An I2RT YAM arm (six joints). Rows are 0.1 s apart.
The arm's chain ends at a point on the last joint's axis. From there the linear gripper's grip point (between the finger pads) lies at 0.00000 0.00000 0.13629 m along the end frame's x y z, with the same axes.
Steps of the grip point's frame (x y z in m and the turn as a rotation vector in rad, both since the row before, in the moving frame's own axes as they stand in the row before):
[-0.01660, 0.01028, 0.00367, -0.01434, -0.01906, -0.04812]
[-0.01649, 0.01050, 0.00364, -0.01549, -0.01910, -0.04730]
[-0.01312, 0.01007, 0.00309, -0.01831, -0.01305, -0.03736]
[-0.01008, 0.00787, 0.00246, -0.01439, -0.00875, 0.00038]
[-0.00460, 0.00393, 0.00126, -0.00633, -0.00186, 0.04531]
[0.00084, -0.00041, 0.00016, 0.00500, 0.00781, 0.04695]
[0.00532, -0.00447, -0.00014, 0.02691, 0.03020, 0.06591]
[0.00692, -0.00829, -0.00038, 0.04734, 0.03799, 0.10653]
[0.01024, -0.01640, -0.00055, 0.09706, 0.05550, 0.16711]
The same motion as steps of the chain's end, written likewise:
[-0.01405, 0.00826, 0.00371, -0.01434, -0.01906, -0.04812]
[-0.01394, 0.00833, 0.00368, -0.01549, -0.01910, -0.04730]
[-0.01139, 0.00754, 0.00312, -0.01831, -0.01305, -0.03736]
[-0.00889, 0.00591, 0.00248, -0.01439, -0.00875, 0.00038]
[-0.00433, 0.00307, 0.00126, -0.00633, -0.00186, 0.04531]
[-0.00024, 0.00025, 0.00017, 0.00500, 0.00781, 0.04695]
[0.00109, -0.00094, -0.00003, 0.02691, 0.03020, 0.06591]
[0.00141, -0.00213, -0.00013, 0.04734, 0.03799, 0.10653]
[0.00163, -0.00389, 0.00030, 0.09706, 0.05550, 0.16711]

